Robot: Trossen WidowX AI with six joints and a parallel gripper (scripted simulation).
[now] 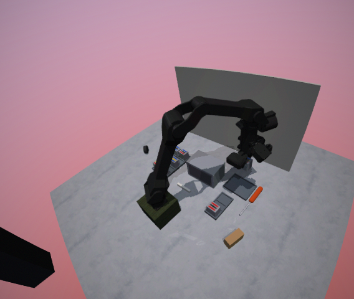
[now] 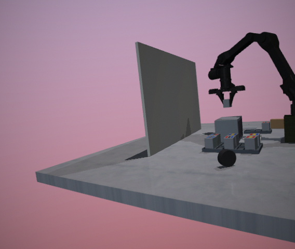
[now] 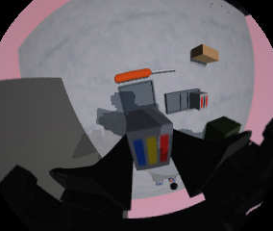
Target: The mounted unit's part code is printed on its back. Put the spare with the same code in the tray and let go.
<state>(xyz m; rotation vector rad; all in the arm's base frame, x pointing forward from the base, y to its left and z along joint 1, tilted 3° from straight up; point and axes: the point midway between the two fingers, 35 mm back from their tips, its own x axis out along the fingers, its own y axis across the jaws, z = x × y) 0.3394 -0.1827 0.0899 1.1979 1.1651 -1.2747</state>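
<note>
Right now my gripper tip is 150 mm above the flat grey tray. Also, from my gripper tip: dark rack (150 mm below, 150 mm behind, 20 mm to the left); cardboard box (240 mm behind, 130 mm below, 120 mm to the right); mounted unit (190 mm to the left, 100 mm below, 50 mm behind).
</note>
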